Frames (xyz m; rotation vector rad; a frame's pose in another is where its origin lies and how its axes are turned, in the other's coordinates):
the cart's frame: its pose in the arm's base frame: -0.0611 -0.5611 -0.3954 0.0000 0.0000 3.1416
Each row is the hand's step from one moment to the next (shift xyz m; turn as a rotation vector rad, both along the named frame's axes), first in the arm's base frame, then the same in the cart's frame.
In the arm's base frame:
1: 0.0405 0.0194 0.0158 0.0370 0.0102 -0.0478
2: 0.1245 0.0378 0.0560 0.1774 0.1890 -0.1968
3: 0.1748 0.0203 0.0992 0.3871 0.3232 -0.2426
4: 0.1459 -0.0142 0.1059 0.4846 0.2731 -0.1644
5: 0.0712 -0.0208 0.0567 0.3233 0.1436 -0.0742
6: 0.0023 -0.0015 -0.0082 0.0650 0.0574 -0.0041
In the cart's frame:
1: -0.0405 -0.0194 0.0158 -0.0370 -0.0102 -0.0478
2: -0.1245 -0.0378 0.0560 -0.1774 -0.1890 -0.1968
3: -0.1748 -0.0203 0.0992 -0.3871 -0.3232 -0.2426
4: -0.1459 0.0142 0.1059 -0.4846 -0.2731 -0.1644
5: -0.0712 0.0208 0.0567 -0.3233 -0.1436 -0.0742
6: -0.0023 0.0015 -0.0082 -0.0650 -0.0574 -0.0041

